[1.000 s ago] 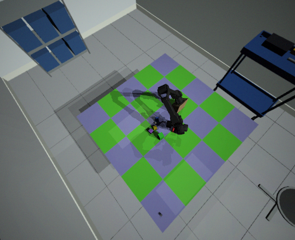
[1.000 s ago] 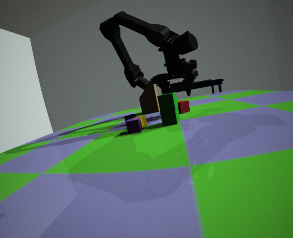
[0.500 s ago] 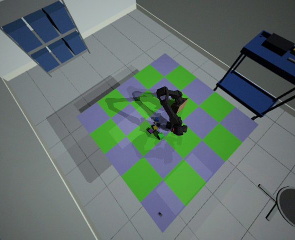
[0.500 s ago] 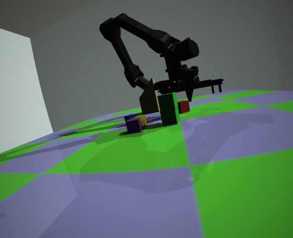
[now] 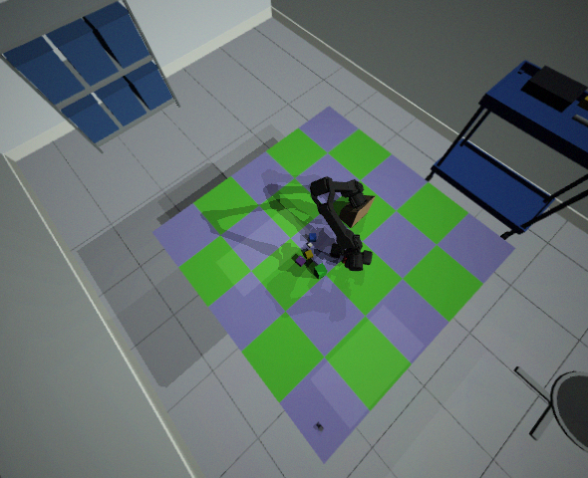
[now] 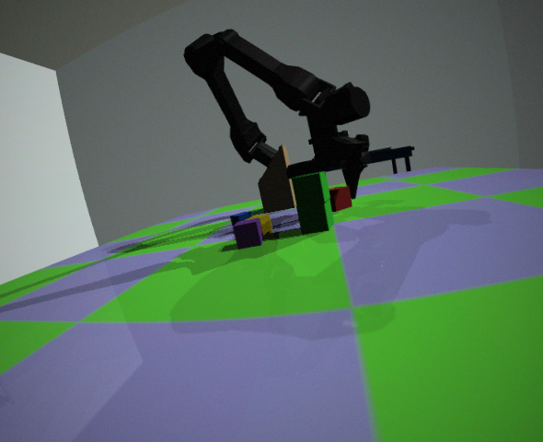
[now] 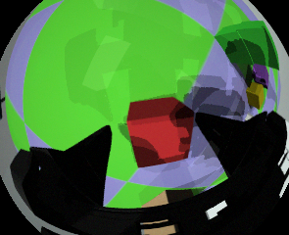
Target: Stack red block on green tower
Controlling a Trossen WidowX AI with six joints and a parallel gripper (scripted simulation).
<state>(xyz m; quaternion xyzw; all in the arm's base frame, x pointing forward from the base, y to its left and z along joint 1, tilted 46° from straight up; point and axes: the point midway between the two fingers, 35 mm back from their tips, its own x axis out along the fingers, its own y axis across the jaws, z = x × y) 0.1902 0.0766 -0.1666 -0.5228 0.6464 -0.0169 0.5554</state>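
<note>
Right now the purple block is 200 mm ahead of my gripper tip, 120 mm to the right of it and 10 mm above it.
</note>
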